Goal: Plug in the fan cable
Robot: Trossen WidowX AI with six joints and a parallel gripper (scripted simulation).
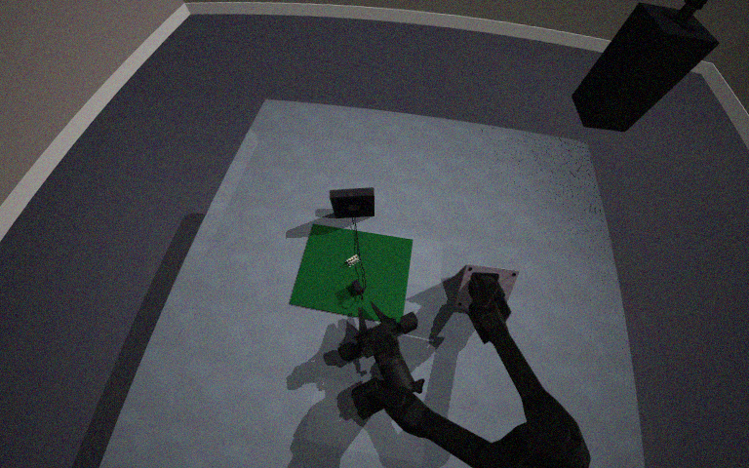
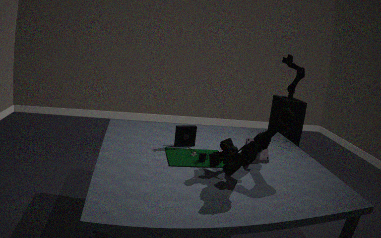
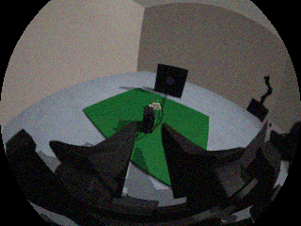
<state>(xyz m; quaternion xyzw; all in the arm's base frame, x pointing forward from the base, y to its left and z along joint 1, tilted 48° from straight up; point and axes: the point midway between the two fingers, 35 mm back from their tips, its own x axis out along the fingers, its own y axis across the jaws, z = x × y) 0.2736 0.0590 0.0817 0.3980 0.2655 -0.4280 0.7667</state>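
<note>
Now: gripper tip 4 cm short of the green board, 10 cm to the left of it and 8 cm above it. The rest, counted from my gripper tip: pale four-pin header (5 cm ahead, 13 cm to the right, 6 cm below); then black fan (6 cm ahead, 27 cm to the right).
</note>
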